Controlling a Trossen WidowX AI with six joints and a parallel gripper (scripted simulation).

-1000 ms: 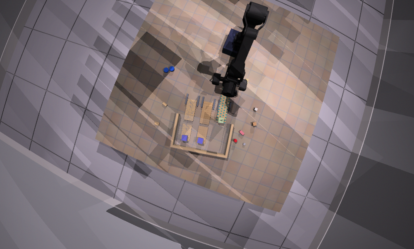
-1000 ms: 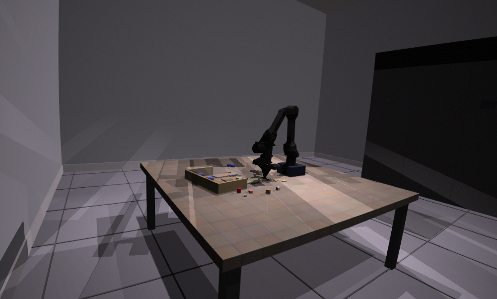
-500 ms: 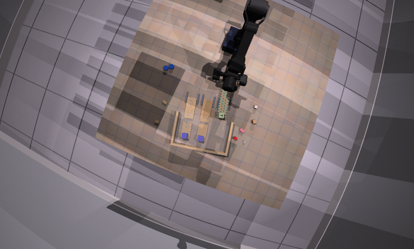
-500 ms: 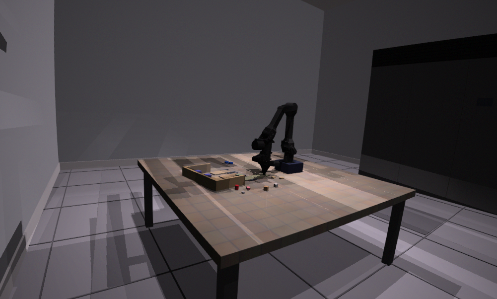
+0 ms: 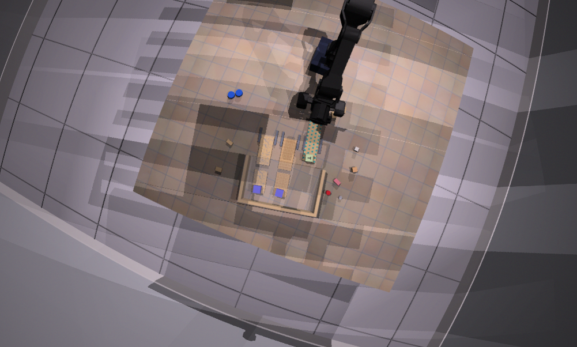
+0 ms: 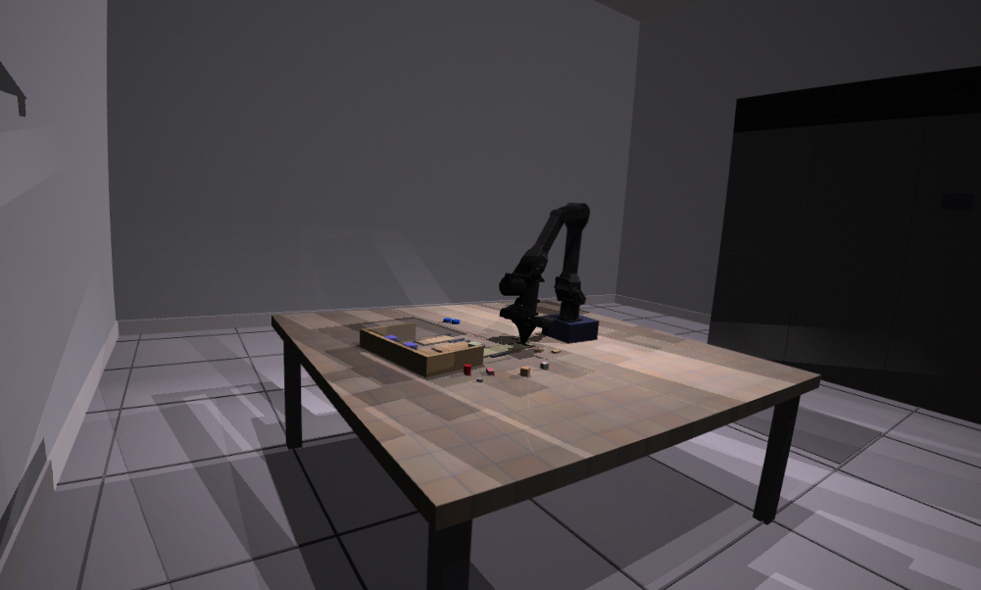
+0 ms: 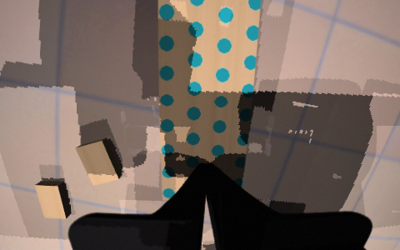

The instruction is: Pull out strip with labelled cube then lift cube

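My gripper tip is now 10 cm short of the strip and 1 cm to the right of it. Round my gripper tip: tan cube (20 cm ahead, 22 cm to the left); then pink block (27 cm ahead, 16 cm to the left); then white cube (11 cm ahead, 20 cm to the left).
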